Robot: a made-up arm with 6 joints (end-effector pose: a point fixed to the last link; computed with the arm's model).
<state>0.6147 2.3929 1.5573 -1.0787 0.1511 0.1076</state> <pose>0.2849 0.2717 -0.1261 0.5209 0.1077 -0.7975 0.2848</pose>
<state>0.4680 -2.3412 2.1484 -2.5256 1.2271 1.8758</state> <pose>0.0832 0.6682 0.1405 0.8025 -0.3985 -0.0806 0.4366</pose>
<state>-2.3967 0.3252 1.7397 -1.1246 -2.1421 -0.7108</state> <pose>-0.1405 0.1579 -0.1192 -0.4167 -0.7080 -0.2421 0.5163</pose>
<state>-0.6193 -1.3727 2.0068 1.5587 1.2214 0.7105</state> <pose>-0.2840 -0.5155 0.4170 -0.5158 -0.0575 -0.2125 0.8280</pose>
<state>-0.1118 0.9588 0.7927 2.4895 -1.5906 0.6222</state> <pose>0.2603 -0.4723 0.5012 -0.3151 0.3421 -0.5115 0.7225</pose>
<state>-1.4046 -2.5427 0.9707 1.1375 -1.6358 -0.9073</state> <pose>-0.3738 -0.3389 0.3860 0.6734 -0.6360 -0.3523 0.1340</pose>
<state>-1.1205 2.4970 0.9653 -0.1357 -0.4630 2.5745</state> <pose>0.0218 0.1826 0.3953 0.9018 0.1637 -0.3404 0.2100</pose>
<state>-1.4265 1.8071 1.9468 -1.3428 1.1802 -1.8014</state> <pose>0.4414 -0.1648 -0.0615 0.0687 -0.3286 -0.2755 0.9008</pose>
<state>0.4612 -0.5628 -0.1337 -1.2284 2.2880 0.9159</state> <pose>-0.2814 0.2725 0.1925 0.8293 -0.0637 0.3430 0.4365</pose>
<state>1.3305 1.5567 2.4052 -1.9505 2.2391 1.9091</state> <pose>0.2780 0.0413 0.4420 -0.2412 0.8718 0.1331 0.4050</pose>
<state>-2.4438 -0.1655 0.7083 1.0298 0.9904 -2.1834</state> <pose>0.1211 0.1730 -0.3179 -0.1599 -0.8331 0.4025 0.3442</pose>
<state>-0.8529 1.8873 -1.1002 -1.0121 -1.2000 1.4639</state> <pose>0.0779 -0.2632 0.3797 0.0734 0.7530 -0.5894 0.2833</pose>
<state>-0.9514 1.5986 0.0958 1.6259 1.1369 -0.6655</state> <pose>0.5306 0.0774 0.3068 0.8330 0.2361 -0.1721 0.4699</pose>
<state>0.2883 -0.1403 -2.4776 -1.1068 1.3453 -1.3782</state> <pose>-0.3651 -0.1539 0.5442 0.7939 0.3075 0.4782 0.2155</pose>
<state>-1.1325 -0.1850 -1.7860 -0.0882 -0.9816 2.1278</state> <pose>0.0780 -0.4126 0.0363 0.3740 -0.7265 0.4431 0.3688</pose>
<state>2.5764 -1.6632 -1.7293 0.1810 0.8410 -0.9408</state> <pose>-0.2426 0.2489 -0.1992 0.2571 -0.3647 0.2079 0.8705</pose>
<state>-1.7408 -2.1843 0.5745 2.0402 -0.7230 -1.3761</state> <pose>-0.4974 -0.3681 0.3899 0.8732 -0.2944 0.0095 0.3884</pose>
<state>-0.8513 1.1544 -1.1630 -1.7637 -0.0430 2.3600</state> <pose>-0.0733 -0.4381 -0.0242 0.2719 0.6727 -0.1468 0.6723</pose>
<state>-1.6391 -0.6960 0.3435 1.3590 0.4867 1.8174</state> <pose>-0.2469 -0.1814 -0.5455 0.5509 -0.0352 -0.1467 0.8208</pose>
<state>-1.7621 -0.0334 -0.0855 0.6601 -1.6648 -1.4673</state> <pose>0.0596 -0.1792 -0.2890 -0.1597 0.3060 -0.5816 0.7367</pose>
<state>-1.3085 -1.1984 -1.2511 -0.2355 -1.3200 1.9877</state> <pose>-0.1673 -0.3470 -0.0201 0.4610 -0.2217 0.3494 0.7850</pose>
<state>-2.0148 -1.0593 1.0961 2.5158 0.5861 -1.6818</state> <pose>-0.5810 -0.3258 -0.3171 0.3989 0.0198 0.8142 0.4215</pose>
